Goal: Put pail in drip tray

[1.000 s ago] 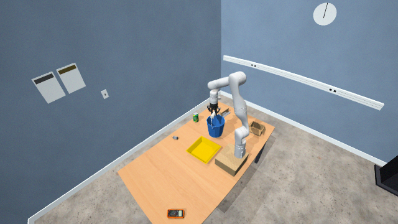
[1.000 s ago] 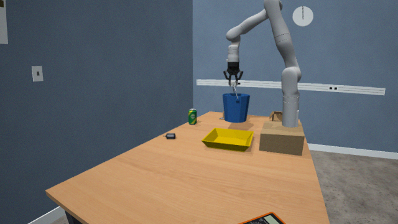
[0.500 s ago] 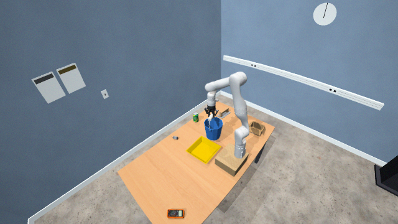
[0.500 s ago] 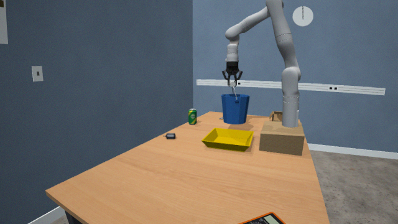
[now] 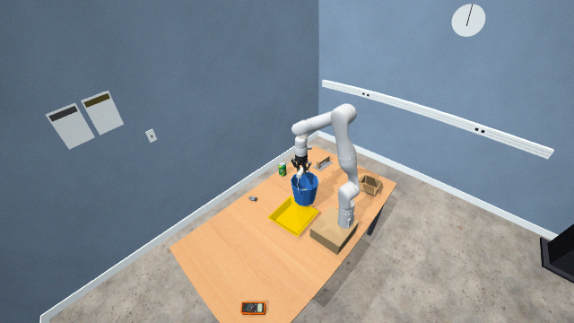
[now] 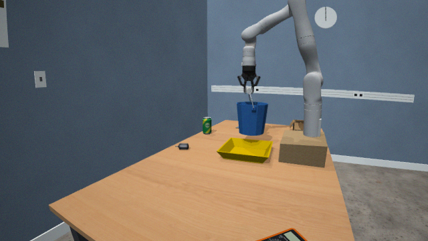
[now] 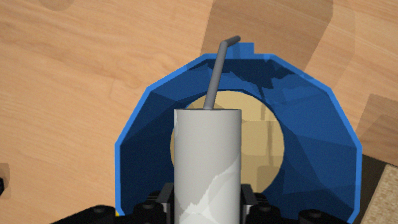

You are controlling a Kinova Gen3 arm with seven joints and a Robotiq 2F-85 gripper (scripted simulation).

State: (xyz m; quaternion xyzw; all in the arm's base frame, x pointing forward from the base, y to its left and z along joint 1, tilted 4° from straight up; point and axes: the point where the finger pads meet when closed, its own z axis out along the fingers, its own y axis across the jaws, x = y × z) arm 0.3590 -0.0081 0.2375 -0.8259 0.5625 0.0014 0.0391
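My gripper is now 100 mm above the blue pail and 10 mm past it. From my hand the other things lie so: green soda can (360 mm ahead, 270 mm below, 140 mm to the right); yellow drip tray (320 mm below, 130 mm to the left, 40 mm behind); wire handle (30 mm below, 10 mm behind).
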